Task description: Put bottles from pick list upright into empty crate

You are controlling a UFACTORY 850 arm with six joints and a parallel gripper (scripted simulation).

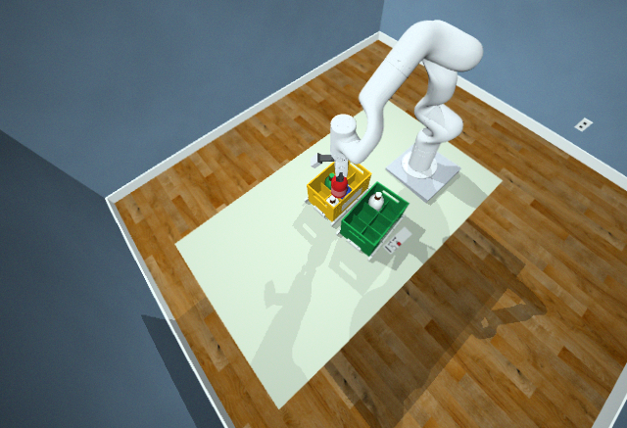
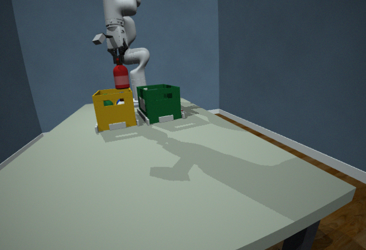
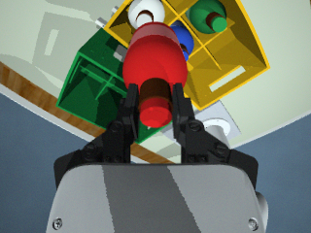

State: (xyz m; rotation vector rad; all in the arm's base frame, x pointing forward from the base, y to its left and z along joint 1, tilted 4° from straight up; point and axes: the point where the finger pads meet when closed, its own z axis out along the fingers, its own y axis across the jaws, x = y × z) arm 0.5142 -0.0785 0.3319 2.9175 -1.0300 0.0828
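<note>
The red bottle lies 7 cm below my hand. From my hand the other things lie so: blue-label bottle: 25 cm below, 6 cm behind, 1 cm to the right; green bottle: 25 cm below, 10 cm to the right, 5 cm behind; yellow crate: 25 cm below, 5 cm to the right, 5 cm behind.
</note>
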